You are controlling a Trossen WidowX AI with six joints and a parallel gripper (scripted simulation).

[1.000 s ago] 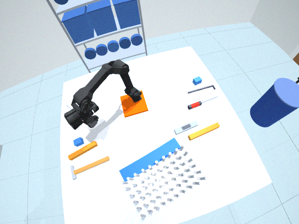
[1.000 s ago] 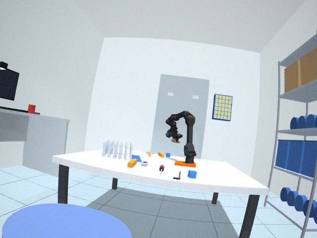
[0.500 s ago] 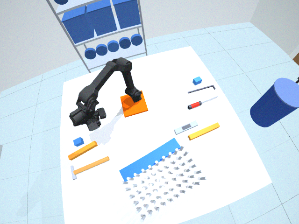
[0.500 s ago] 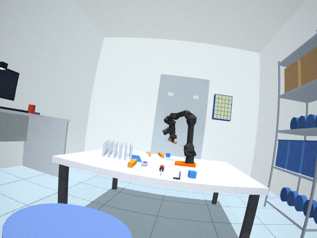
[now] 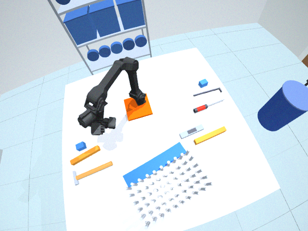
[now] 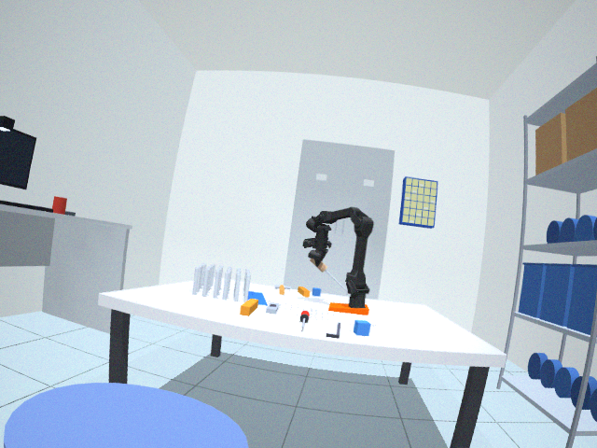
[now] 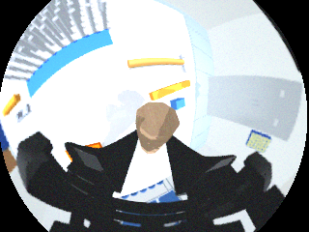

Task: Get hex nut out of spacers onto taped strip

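My gripper tip is 8 cm past the wooden-handled pick tool, 6 cm above it and 1 cm to the right of it. The rest, counted from my gripper tip: hex nut: 44 cm ahead, 30 cm to the left, 18 cm below; grey plate: 50 cm to the left, 20 cm ahead, 16 cm below; blue taped strip: 28 cm ahead, 20 cm to the left, 18 cm below.
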